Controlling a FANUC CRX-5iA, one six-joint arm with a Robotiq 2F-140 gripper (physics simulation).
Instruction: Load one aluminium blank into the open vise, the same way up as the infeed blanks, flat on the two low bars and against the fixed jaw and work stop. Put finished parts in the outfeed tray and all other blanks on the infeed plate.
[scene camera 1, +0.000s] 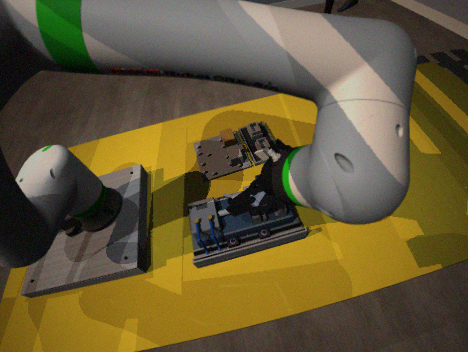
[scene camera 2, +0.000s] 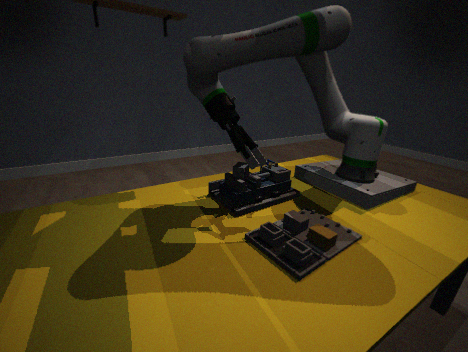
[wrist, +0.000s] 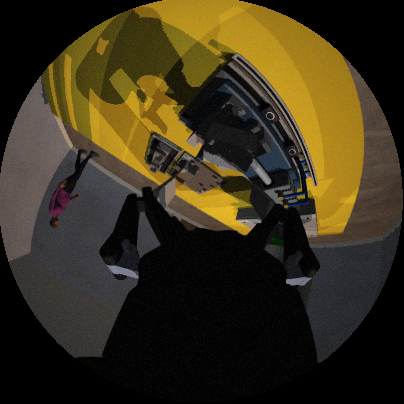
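Observation:
The blue-grey vise (scene camera 1: 242, 230) (scene camera 2: 260, 195) (wrist: 241, 113) stands mid-mat. A grey blank (scene camera 2: 240, 171) sits in it, in shadow; I cannot tell how it lies. My gripper (scene camera 1: 260, 177) (scene camera 2: 256, 158) (wrist: 213, 188) is open and empty, slanted down just above the vise and the blank. The infeed plate (scene camera 1: 211, 160) (scene camera 2: 348, 237) (wrist: 205, 180) carries a tan blank (scene camera 1: 228, 136) (scene camera 2: 322, 235) and a grey blank (scene camera 1: 237, 153) (scene camera 2: 297, 221). The outfeed tray (scene camera 1: 270, 130) (scene camera 2: 288, 270) (wrist: 151, 149) beside it holds two pocketed parts (scene camera 1: 260, 142) (scene camera 2: 270, 232).
The arm's base sits on a grey plate (scene camera 1: 93, 261) (scene camera 2: 329, 179) left of the vise. The arm's big links hang over the back of the yellow mat (scene camera 1: 264, 288). A person (wrist: 60, 192) stands on the floor far off the table.

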